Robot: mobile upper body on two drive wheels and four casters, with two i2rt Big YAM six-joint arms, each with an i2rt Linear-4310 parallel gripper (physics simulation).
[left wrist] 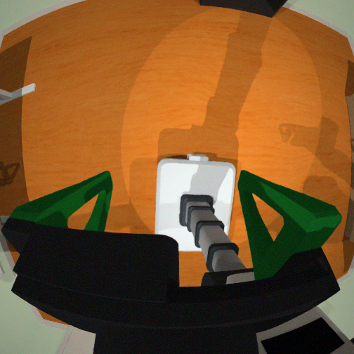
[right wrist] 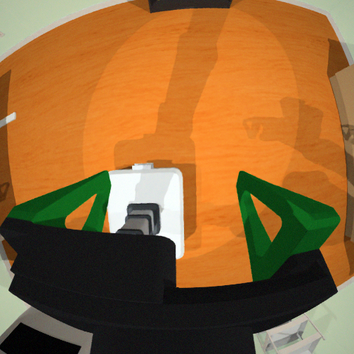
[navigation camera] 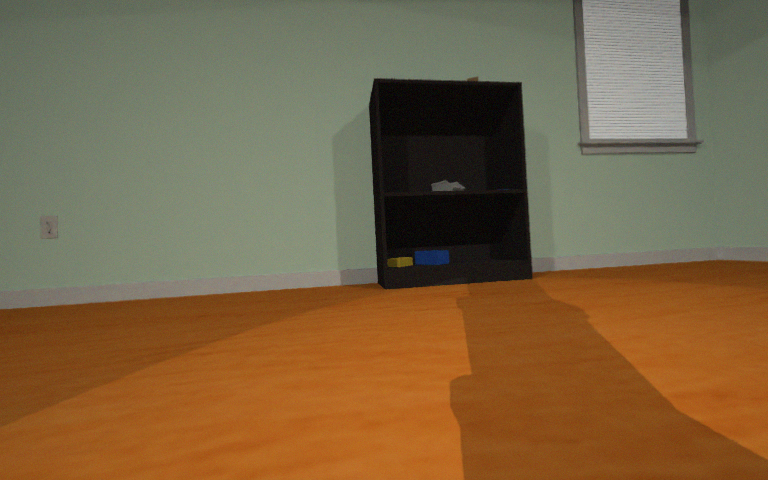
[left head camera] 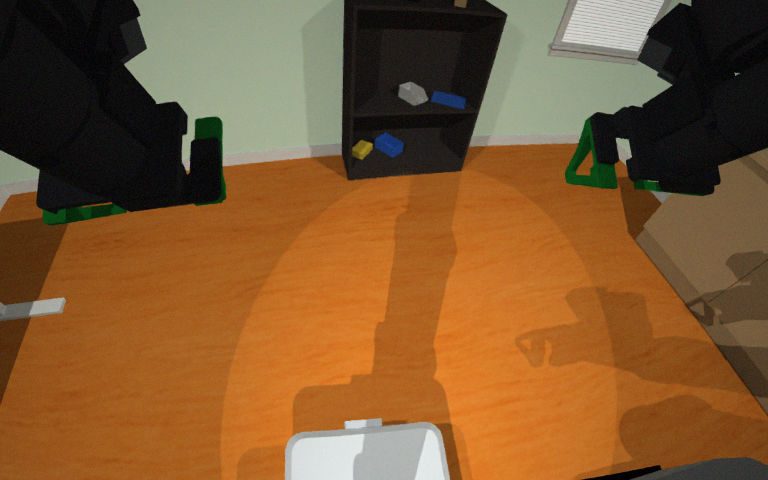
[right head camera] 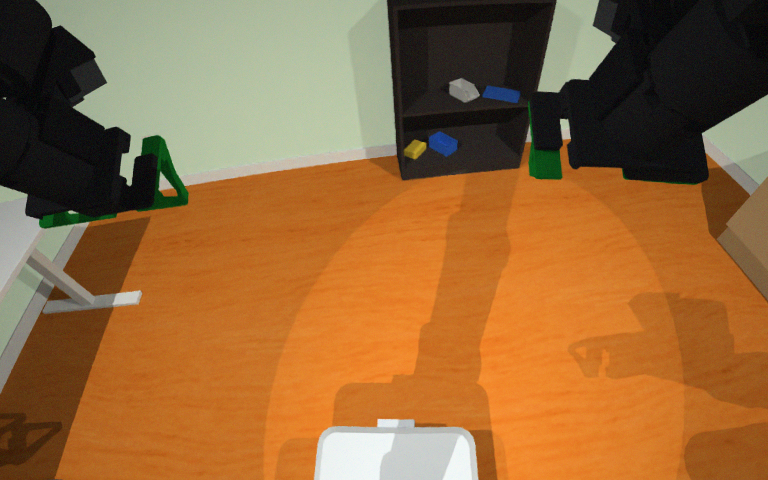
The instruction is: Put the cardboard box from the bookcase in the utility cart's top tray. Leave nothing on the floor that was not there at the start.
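Frame: origin at the left arm's base, x left, y back, z up, level; metres.
Where they show: left gripper, fingertip midpoint: (left head camera: pixel 173 199) (right head camera: pixel 150 205); right gripper, fingertip midpoint: (left head camera: pixel 602 180) (right head camera: pixel 578 170).
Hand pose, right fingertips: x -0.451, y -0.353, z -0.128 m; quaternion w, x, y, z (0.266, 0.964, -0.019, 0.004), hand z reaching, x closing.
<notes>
Each offset is from my right fingertips to the top centre of the thing. "pt": to the spot under its first point.
A dark bookcase (left head camera: pixel 347 90) (right head camera: pixel 398 90) (navigation camera: pixel 374 186) stands against the wall ahead. A small brown piece, perhaps the cardboard box @[dy -1.657, dx -0.348, dz -0.171 m] (left head camera: pixel 461 2) (navigation camera: pixel 473 79), shows on its top, mostly cut off or hidden. The utility cart (right wrist: pixel 299 344) shows in part at the bottom right of the right wrist view; its top tray's contents cannot be made out. My left gripper (left head camera: pixel 148 189) (right head camera: pixel 121 198) (left wrist: pixel 175 177) and my right gripper (left head camera: pixel 625 178) (right head camera: pixel 606 166) (right wrist: pixel 173 177) are both open and empty, held up in front of me, far from the bookcase.
A clear-grey piece @[pt dy -1.629, dx -0.164, dz -0.729 m] (left head camera: pixel 412 93) and a flat blue piece @[dy -1.700, dx -0.418, dz -0.789 m] (left head camera: pixel 448 99) lie on the middle shelf. A blue block (left head camera: pixel 389 144) and a yellow block (left head camera: pixel 362 149) lie on the bottom shelf. A brown cabinet (left head camera: pixel 713 226) stands right; a white table leg (right head camera: pixel 116 300) stands left.
</notes>
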